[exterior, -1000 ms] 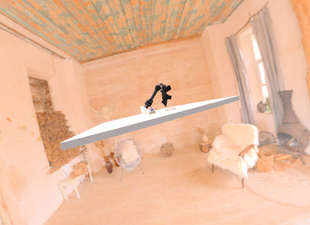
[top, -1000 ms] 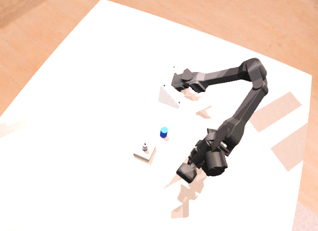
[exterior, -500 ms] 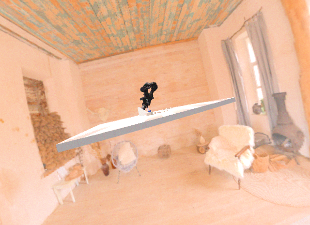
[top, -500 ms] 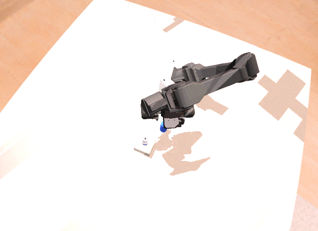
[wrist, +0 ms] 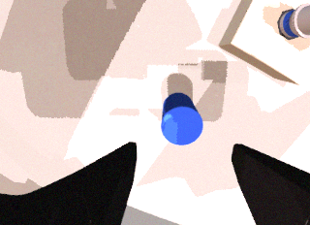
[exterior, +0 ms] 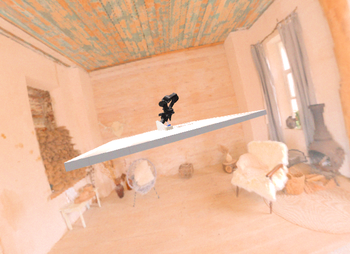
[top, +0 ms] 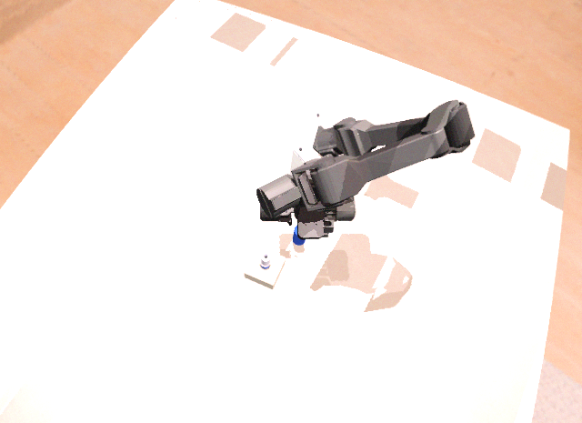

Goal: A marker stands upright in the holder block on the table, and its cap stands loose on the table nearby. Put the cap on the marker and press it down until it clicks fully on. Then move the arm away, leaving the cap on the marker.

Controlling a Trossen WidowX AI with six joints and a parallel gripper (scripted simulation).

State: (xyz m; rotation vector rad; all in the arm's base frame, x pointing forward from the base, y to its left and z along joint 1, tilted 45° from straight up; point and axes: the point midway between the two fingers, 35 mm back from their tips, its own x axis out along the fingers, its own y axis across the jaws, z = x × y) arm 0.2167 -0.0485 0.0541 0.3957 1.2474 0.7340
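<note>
Right now my gripper tip is 60 mm above the blue cap. Also, from my gripper tip: holder block (90 mm ahead, 70 mm below, 60 mm to the right).
</note>
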